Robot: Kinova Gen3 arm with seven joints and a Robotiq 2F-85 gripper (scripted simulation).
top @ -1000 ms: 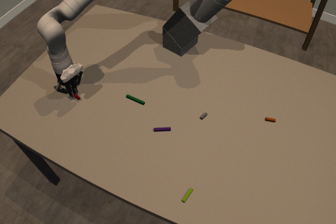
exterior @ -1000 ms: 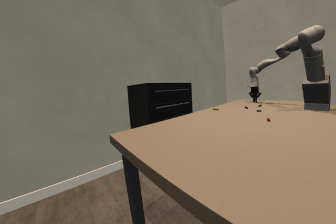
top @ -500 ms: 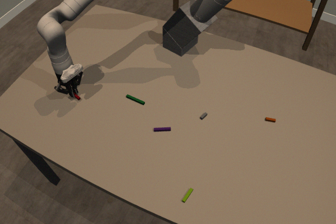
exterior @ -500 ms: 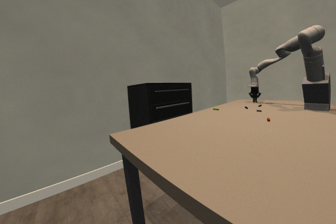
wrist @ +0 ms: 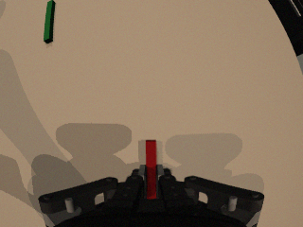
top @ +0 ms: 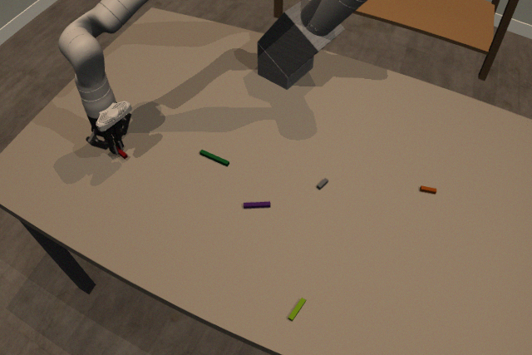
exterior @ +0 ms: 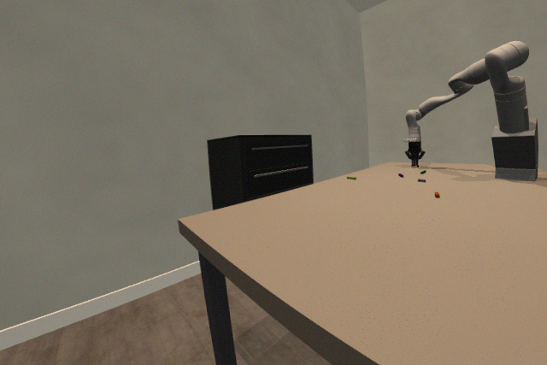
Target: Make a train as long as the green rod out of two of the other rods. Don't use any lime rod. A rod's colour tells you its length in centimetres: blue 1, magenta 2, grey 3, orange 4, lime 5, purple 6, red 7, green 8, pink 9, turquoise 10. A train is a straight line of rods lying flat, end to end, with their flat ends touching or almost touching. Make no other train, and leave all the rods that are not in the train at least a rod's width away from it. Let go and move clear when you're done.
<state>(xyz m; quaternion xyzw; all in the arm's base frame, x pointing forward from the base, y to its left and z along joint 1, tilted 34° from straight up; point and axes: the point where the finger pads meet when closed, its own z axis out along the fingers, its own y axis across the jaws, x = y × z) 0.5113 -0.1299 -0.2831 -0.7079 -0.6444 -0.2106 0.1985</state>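
The blue rod is 4 cm to the right of my hand and 3 cm below it. The rest, counted from my hand: green rod 13 cm behind, 22 cm to the left, 3 cm below; then red rod 1 cm below; then purple rod 8 cm behind, 38 cm to the left, 3 cm below.
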